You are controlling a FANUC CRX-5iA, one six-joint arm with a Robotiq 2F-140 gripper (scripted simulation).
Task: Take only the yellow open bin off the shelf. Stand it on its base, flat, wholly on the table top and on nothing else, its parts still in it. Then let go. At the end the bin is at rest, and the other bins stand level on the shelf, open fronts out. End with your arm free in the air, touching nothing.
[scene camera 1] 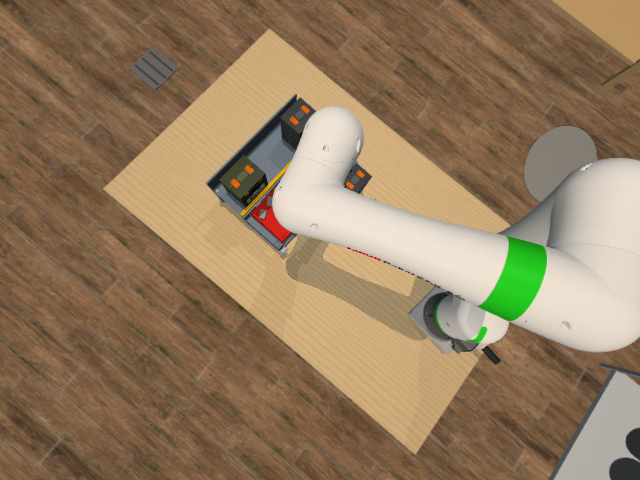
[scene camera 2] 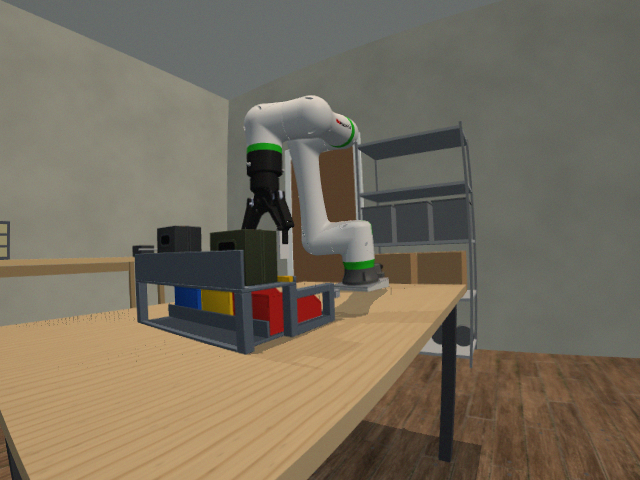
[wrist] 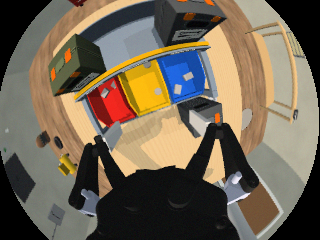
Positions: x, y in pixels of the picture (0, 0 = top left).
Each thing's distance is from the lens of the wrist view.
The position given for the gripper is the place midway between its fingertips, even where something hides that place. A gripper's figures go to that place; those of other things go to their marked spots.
gripper point(wrist: 154, 121): 18 cm
red bin point(wrist: 108, 110): 35 cm
yellow open bin point(wrist: 139, 83): 30 cm
blue bin point(wrist: 174, 66): 32 cm
The marked spots on the yellow open bin and the red bin are 14 cm apart.
